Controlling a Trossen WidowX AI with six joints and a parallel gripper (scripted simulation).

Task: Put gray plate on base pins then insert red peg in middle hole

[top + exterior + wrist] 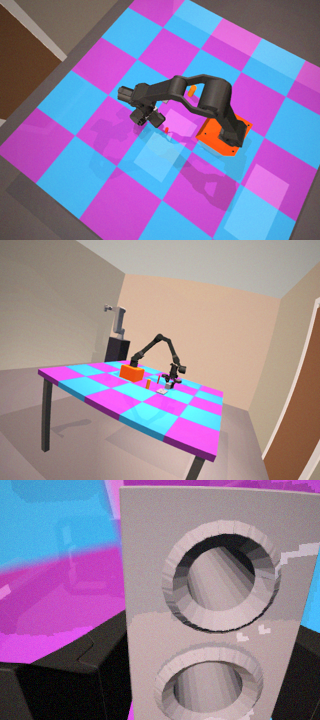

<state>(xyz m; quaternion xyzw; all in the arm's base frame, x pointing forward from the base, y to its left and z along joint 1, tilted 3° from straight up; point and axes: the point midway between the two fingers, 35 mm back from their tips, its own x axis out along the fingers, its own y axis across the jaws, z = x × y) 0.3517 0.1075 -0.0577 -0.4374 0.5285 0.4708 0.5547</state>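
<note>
My gripper tip is now 16 cm to the left of the base. From my gripper tip the other things lie so: red peg: 12 cm behind, 3 cm above, 2 cm to the left; then gray plate: 3 cm above; then orange cylinder: 22 cm to the right, 11 cm behind, 3 cm above.
</note>
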